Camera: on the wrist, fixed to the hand. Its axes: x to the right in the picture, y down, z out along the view.
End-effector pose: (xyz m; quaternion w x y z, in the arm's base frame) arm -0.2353 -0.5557 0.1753 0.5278 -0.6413 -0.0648 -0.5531
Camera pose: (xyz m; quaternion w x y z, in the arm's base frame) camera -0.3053 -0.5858 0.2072 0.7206 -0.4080 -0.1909 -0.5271
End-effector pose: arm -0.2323 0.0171 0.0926 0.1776 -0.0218 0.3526 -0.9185
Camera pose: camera -0.2715 0.0887 0.0797 0.1767 0.0980 0.0521 -0.9780
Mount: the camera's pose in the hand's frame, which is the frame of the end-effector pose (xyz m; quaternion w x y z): 0.0133 -0.0530 -0.0620 0.9459 0.3182 0.0583 0.0243
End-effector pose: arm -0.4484 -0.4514 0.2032 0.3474 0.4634 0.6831 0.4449
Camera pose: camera -0.5249 -0.4658 0.1756 0.1305 0.5395 0.7967 0.2389
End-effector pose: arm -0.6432 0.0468 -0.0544 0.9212 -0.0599 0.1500 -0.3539
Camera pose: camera -0.6872 -0.0017 -0.1048 0.8903 0.2608 0.0844 -0.3636
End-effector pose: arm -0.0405 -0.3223 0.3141 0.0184 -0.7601 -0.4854 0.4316
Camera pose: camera -0.0349 -0.2600 0.3682 0.2771 -0.7501 -0.3023 0.5189
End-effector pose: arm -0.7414 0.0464 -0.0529 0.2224 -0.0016 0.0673 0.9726
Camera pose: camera -0.7321 0.0913 -0.1217 0.1833 0.0142 0.3862 0.9039
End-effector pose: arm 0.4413 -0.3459 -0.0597 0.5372 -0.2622 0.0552 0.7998
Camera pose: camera 0.5069 -0.3357 -0.1089 0.5689 -0.1224 0.3444 0.7367
